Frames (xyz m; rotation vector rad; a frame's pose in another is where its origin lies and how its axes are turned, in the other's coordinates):
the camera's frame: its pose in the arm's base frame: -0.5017 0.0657 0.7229 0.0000 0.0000 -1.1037
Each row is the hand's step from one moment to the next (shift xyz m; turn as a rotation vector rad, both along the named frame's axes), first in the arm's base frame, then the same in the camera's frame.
Working: the arm's base frame: its pose in the camera's frame: 0.2846 0.4184 -0.7229 0.0000 0.0000 1.1037

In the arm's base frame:
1: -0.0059 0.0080 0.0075 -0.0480 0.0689 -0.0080
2: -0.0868 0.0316 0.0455 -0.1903 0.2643 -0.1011
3: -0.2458 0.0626 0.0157 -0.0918 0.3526 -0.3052
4: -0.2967 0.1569 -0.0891 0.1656 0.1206 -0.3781
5: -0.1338 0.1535 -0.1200 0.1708 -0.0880 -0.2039
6: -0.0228 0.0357 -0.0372 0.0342 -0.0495 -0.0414
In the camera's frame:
1: -0.0098 -0.0017 0.0075 -0.0831 -0.0118 -0.0080
2: -0.0673 -0.0633 0.0455 -0.3217 -0.0509 -0.1011
3: -0.1666 -0.1913 0.0157 -0.3562 0.0768 -0.3052
4: -0.2737 -0.1943 -0.0891 -0.0331 0.2022 -0.3781
5: -0.1973 -0.0503 -0.1200 0.1555 0.1129 -0.2039
6: -0.0421 -0.0043 -0.0372 0.0596 0.0082 -0.0414

